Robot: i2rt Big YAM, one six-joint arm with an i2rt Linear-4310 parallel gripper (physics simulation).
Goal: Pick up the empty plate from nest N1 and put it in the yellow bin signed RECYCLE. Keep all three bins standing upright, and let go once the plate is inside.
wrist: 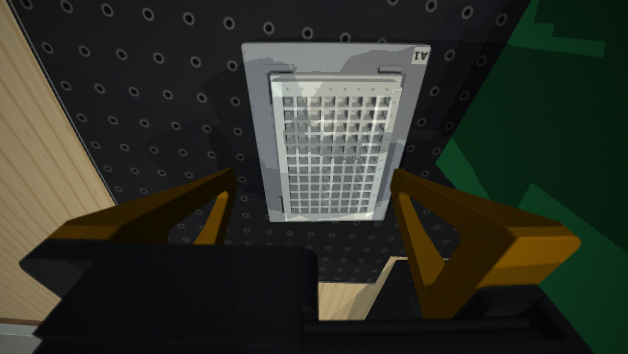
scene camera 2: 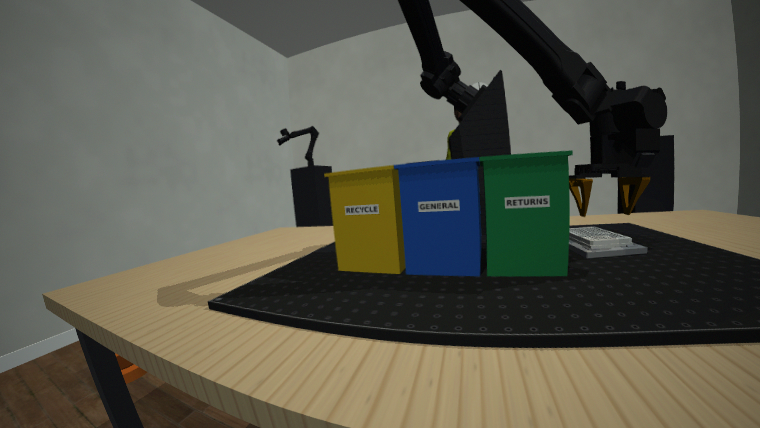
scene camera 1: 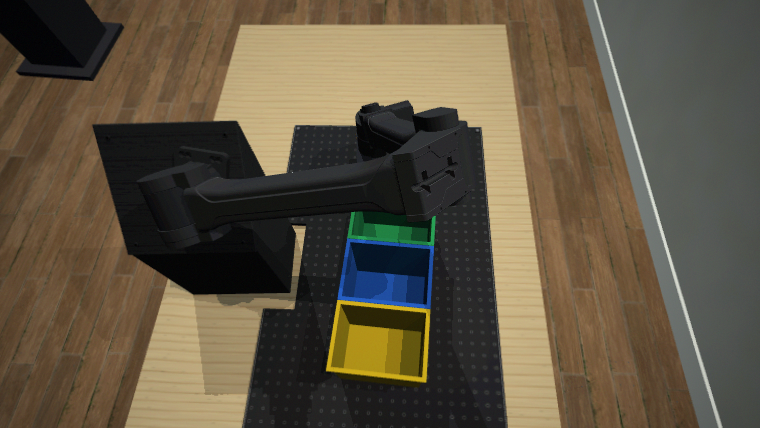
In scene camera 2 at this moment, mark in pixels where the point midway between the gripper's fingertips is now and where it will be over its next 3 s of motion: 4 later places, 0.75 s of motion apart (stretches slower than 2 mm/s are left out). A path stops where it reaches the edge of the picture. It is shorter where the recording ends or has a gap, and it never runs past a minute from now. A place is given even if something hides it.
My gripper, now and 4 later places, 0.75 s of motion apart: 605, 215; 598, 229; 599, 235; 602, 242; 604, 199
